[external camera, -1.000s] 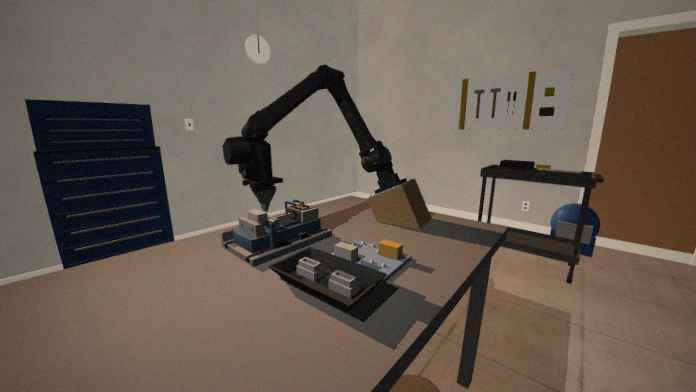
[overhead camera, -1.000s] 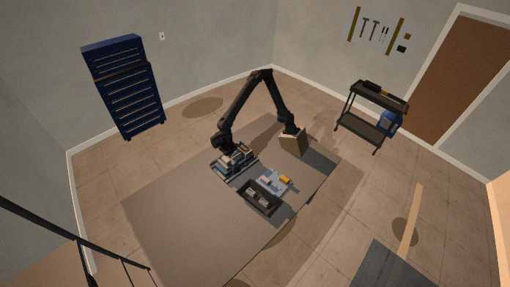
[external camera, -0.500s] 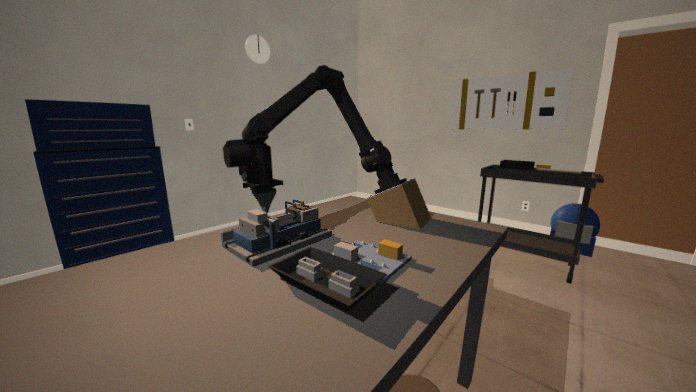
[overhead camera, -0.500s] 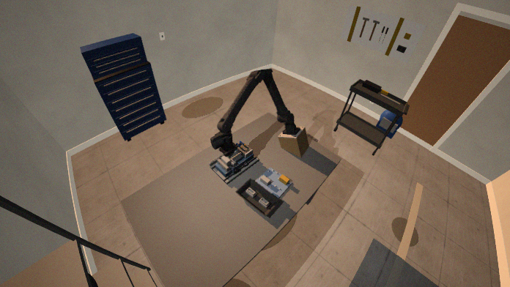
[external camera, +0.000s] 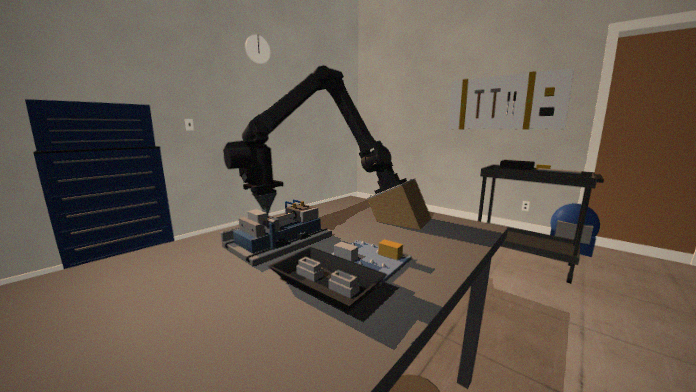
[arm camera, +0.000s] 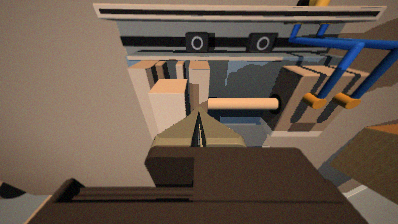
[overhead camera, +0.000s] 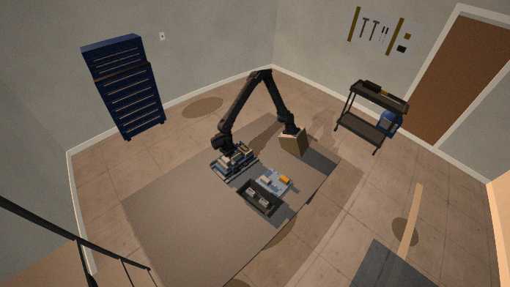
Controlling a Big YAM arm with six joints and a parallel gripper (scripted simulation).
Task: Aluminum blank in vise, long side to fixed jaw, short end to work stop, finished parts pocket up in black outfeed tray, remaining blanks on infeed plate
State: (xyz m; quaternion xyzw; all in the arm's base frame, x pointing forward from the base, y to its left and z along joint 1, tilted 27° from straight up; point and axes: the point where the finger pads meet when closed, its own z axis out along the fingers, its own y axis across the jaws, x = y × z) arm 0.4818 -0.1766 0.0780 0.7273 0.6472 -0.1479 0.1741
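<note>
The vise lies 4 cm behind my hand, 1 cm to the left of it and 7 cm below it. The rest, counted from my hand: yellow brass blank (14 cm behind, 36 cm to the left, 8 cm below).
</note>
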